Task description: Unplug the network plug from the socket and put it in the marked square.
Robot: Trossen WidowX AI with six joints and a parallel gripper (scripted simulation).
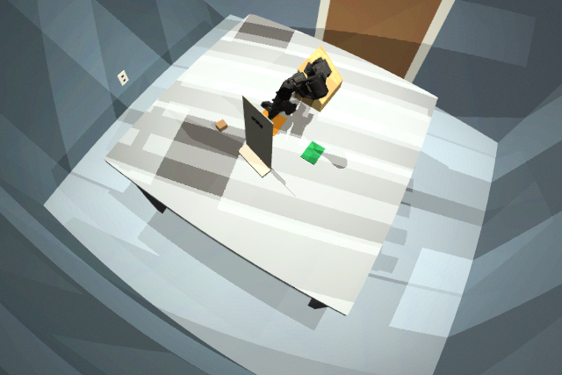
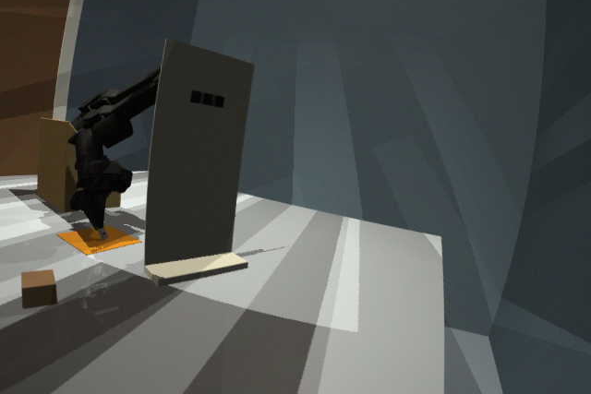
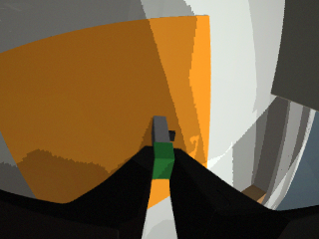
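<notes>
Right now the network plug is 1 cm ahead of my gripper tip. Also, from my gripper tip: grey panel 20 cm ahead, 14 cm above, 3 cm to the left; then orange square 2 cm below.
</notes>
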